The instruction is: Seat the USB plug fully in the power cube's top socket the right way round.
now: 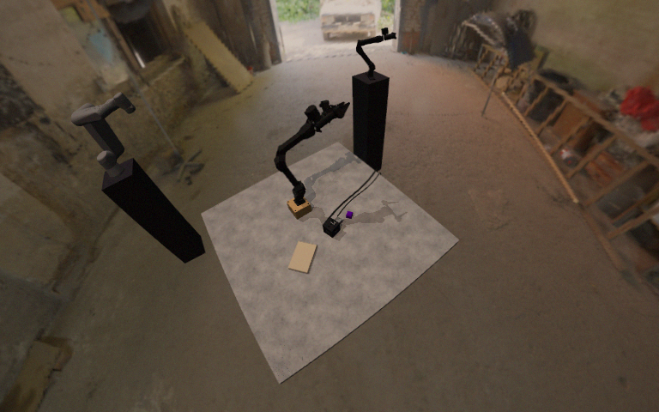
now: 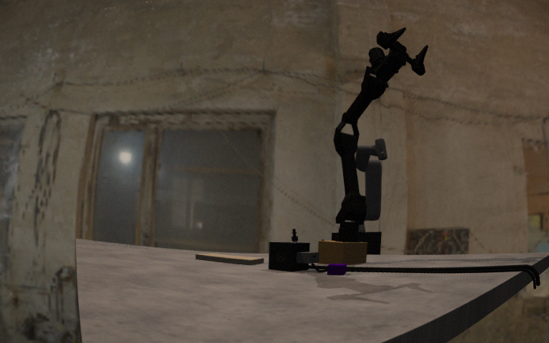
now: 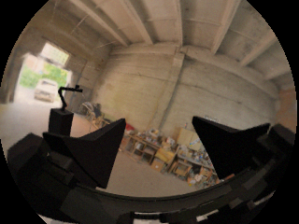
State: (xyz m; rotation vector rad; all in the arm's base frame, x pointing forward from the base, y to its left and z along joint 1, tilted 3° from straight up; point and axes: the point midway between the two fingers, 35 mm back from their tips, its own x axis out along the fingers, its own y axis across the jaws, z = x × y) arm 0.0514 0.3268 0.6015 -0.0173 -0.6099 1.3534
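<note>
Right now my gripper tip is 24 cm short of the USB plug, 30 cm to the left of it and 58 cm above it. The rest, counted from my gripper tip: purple block: 21 cm ahead, 15 cm to the right, 66 cm below; then flat tan board: 31 cm ahead, 56 cm to the right, 67 cm below.
</note>
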